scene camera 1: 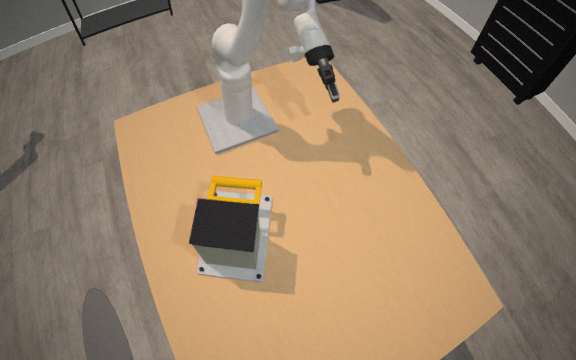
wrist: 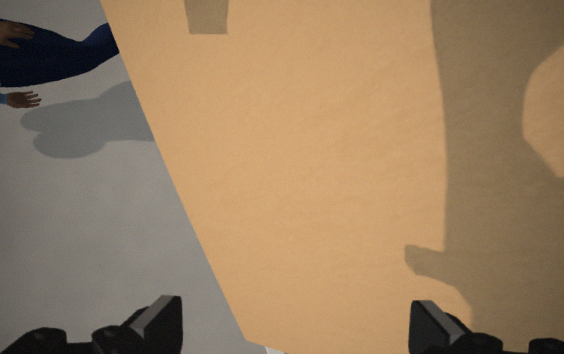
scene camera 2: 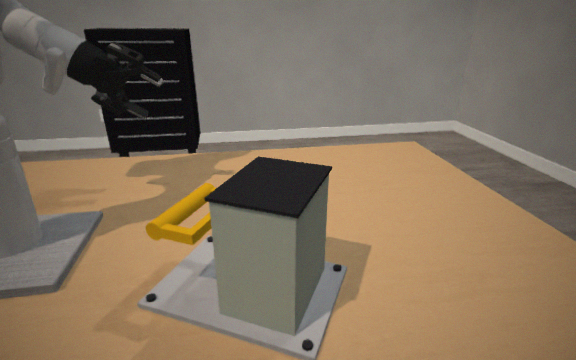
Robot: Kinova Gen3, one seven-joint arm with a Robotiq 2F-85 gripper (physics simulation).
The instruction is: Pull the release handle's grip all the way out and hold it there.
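Observation:
The release handle's yellow grip (scene camera 1: 236, 182) (scene camera 2: 182, 210) stands out from the side of a grey-green box (scene camera 1: 227, 256) (scene camera 2: 255, 265) with a black top, on the side facing the robot's base. The box stands on a light metal plate (scene camera 1: 265, 225) (scene camera 2: 175, 295) with dark bolts at its corners. My gripper (scene camera 1: 334, 99) (scene camera 2: 155, 99) (wrist: 295, 325) is open and empty. It is high above the table, well apart from the grip, beyond the robot's base plate in the second scene view. The grip does not show in the wrist view.
The robot's base plate (scene camera 1: 245, 135) (scene camera 2: 75, 250) stands on the tan table top (scene camera 1: 350, 240) (scene camera 2: 425, 225) (wrist: 310, 150), near the grip. A black cabinet (scene camera 1: 525, 45) (scene camera 2: 192, 110) stands beyond the table. In the wrist view, part of a person in dark blue (wrist: 55, 60) shows at the left edge.

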